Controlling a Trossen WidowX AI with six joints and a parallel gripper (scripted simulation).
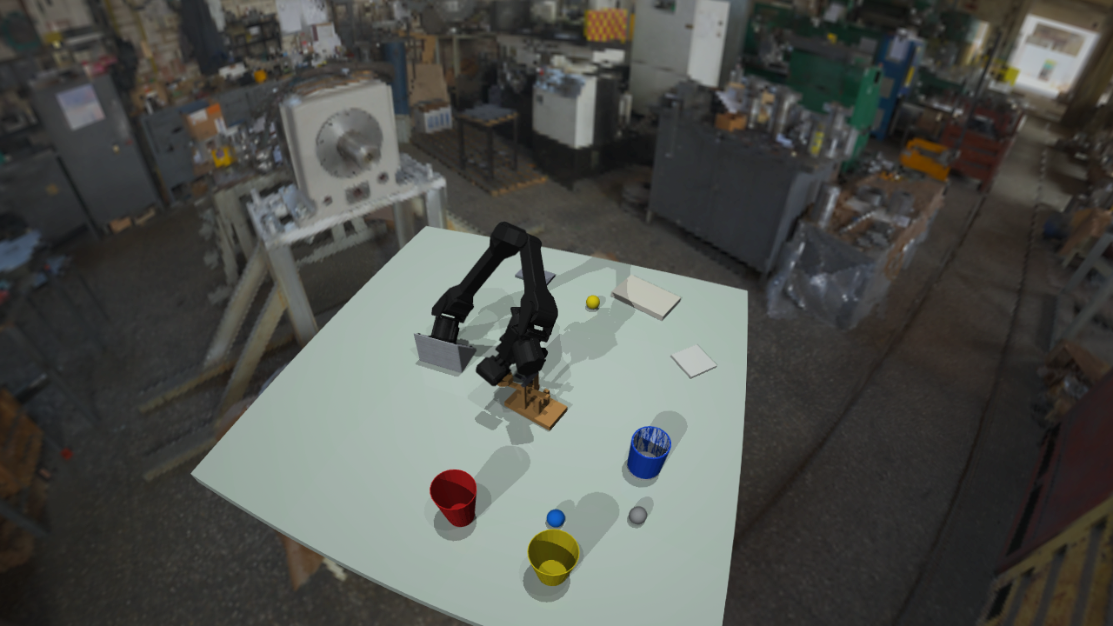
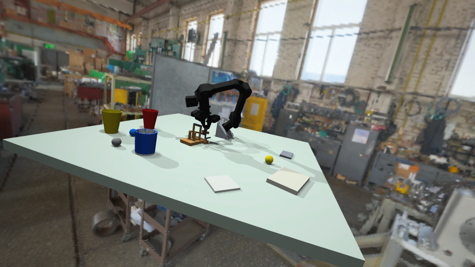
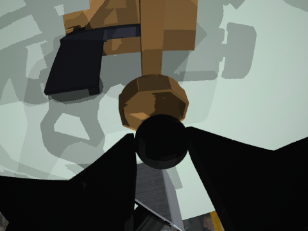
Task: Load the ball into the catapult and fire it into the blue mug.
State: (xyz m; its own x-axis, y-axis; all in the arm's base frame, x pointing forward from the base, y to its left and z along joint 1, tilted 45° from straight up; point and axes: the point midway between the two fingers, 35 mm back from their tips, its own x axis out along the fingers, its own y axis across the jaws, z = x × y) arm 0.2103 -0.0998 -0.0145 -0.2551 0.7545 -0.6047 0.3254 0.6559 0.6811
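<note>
The black ball lies 1 cm above my gripper tip. From my gripper tip the other things lie so: blue ball 33 cm to the right, 23 cm ahead, 6 cm below; catapult 7 cm ahead, 2 cm below; red cup 38 cm to the right, 5 cm below, 2 cm ahead.
</note>
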